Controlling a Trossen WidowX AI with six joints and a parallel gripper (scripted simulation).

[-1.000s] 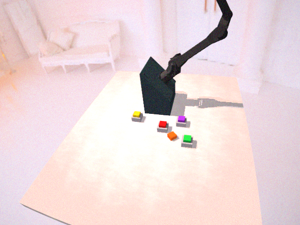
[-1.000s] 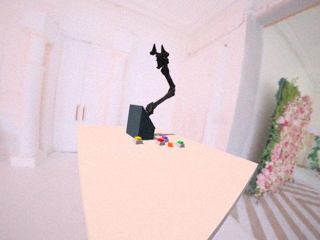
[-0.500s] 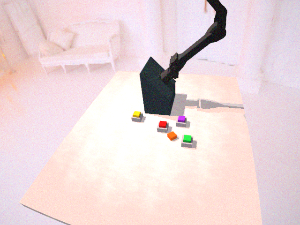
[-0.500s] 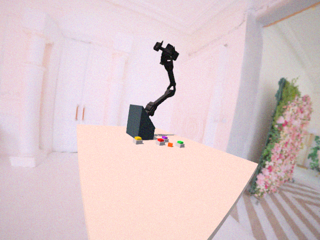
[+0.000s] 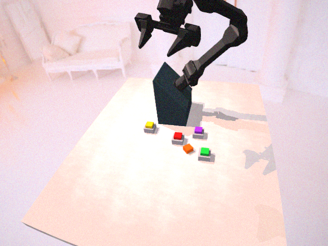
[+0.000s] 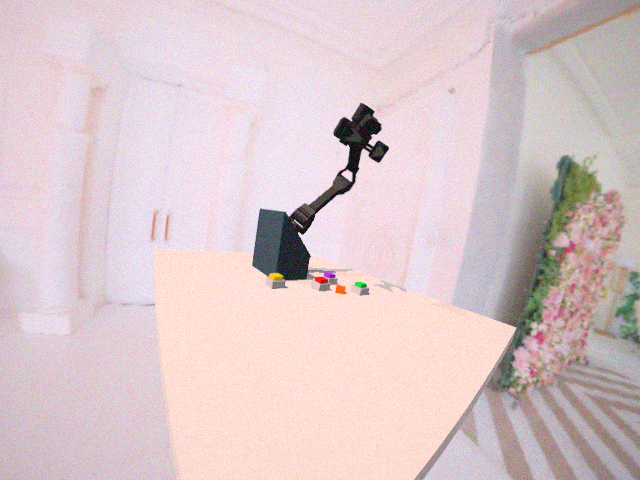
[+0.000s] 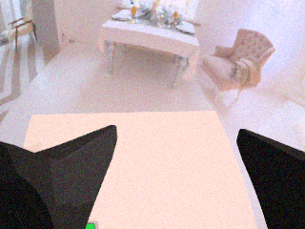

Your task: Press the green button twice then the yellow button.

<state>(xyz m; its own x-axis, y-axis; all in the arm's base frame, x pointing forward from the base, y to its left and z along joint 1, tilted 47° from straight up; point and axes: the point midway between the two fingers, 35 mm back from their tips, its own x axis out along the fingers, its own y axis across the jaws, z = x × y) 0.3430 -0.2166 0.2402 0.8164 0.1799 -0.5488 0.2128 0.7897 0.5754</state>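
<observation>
My gripper tip is now 7 cm past the green button, 14 cm to the right of it and 43 cm above it. The rest, counted from my gripper tip: orange block: 9 cm behind, 7 cm to the left, 45 cm below; then red button: 14 cm behind, 2 cm to the left, 43 cm below; then purple button: 19 cm behind, 10 cm to the left, 43 cm below.
</observation>
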